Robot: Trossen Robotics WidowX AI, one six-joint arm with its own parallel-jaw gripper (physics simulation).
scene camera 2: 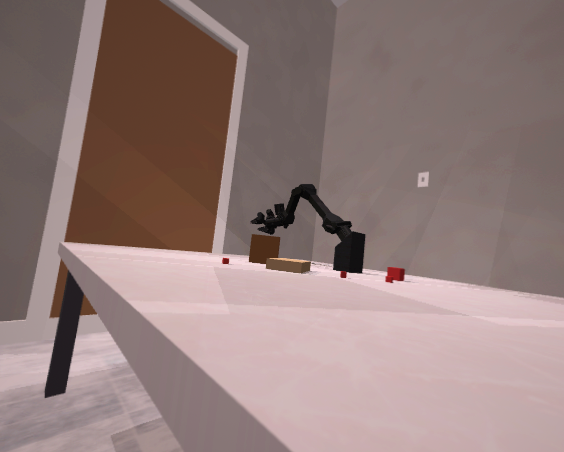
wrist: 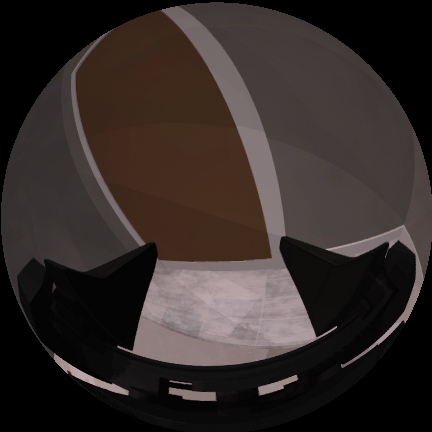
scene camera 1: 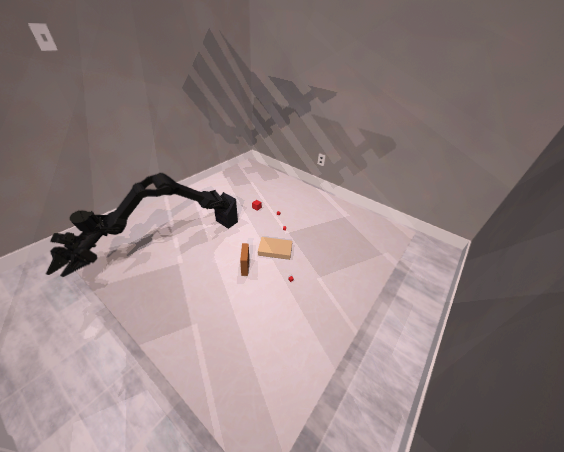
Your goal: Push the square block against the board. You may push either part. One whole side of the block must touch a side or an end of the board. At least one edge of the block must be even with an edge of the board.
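Places are measured from the arm's base along level axes (x ahead, y left, z up), in millimetres.
Pixels of known places: gripper, between the fingertips: (scene camera 2: 253, 225) (wrist: 218, 246) (scene camera 1: 54, 275); arm's base, origin of its link: (scene camera 2: 349, 241) (scene camera 1: 224, 203).
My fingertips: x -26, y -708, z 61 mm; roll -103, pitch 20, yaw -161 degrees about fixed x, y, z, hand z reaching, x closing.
Ahead of a thing's pixels: the offset from my fingertips to its middle. Level surfaces: height alone.
The brown square block @[334 mm ahead, 553 mm left, 132 mm down] (scene camera 1: 244, 260) (scene camera 2: 264, 248) stands upright on its thin edge. The tan rectangular board @[367 mm ahead, 728 mm left, 168 mm down] (scene camera 1: 275, 247) (scene camera 2: 287, 265) lies flat beside it, and a narrow gap separates the two in scene view 1. My gripper (scene camera 1: 55, 274) (scene camera 2: 255, 226) (wrist: 218, 246) is open and empty, with its fingers spread wide. It hangs in the air near the table's left edge in scene view 1, far to the left of both parts. In scene view 2 it appears above and behind the block. The block and the board cannot be made out in the wrist view.
A larger red cube @[60 mm ahead, 917 mm left, 163 mm down] (scene camera 1: 256, 205) (scene camera 2: 395, 273) lies near the arm's black base (scene camera 1: 226, 214) (scene camera 2: 349, 252). Small red cubes @[195 mm ahead, 960 mm left, 175 mm down] (scene camera 1: 278, 213) @[304 mm ahead, 881 mm left, 175 mm down] (scene camera 1: 284, 228) @[539 mm ahead, 635 mm left, 175 mm down] (scene camera 1: 291, 279) lie around the board on the pale table @[183 mm down] (scene camera 1: 260, 350) (scene camera 2: 340, 350). The brown door (scene camera 2: 155, 140) (wrist: 180, 175) stands beyond the table.
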